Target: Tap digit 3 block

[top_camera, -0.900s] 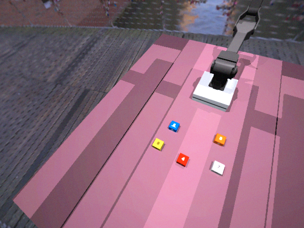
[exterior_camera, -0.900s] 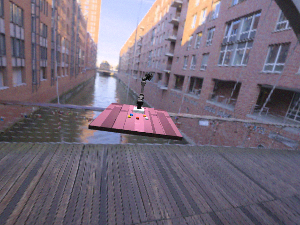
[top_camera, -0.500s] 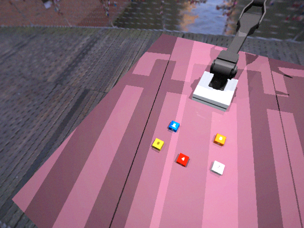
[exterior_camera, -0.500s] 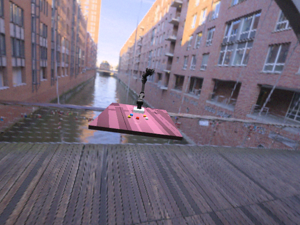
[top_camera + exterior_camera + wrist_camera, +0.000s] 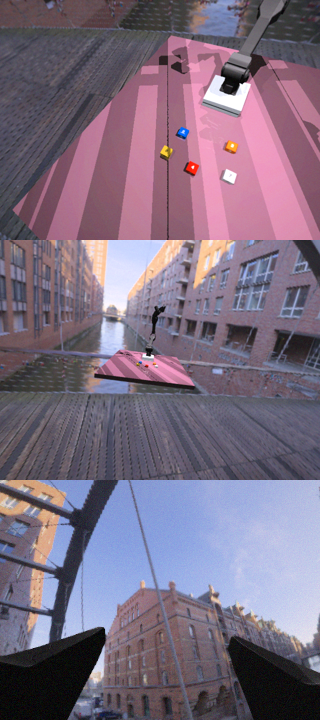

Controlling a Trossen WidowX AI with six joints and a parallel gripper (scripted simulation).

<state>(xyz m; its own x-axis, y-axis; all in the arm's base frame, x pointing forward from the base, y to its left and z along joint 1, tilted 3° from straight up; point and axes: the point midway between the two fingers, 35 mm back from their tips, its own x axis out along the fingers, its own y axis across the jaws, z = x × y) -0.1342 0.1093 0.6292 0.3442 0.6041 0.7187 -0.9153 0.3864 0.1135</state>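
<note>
Right now the orange block is 70 cm below my gripper tip, 32 cm ahead of it and 2 cm to the right of it. From my gripper tip the other things lie so: white block (70 cm below, 42 cm ahead); red block (70 cm below, 45 cm ahead, 11 cm to the right); blue block (70 cm below, 35 cm ahead, 19 cm to the right).
</note>
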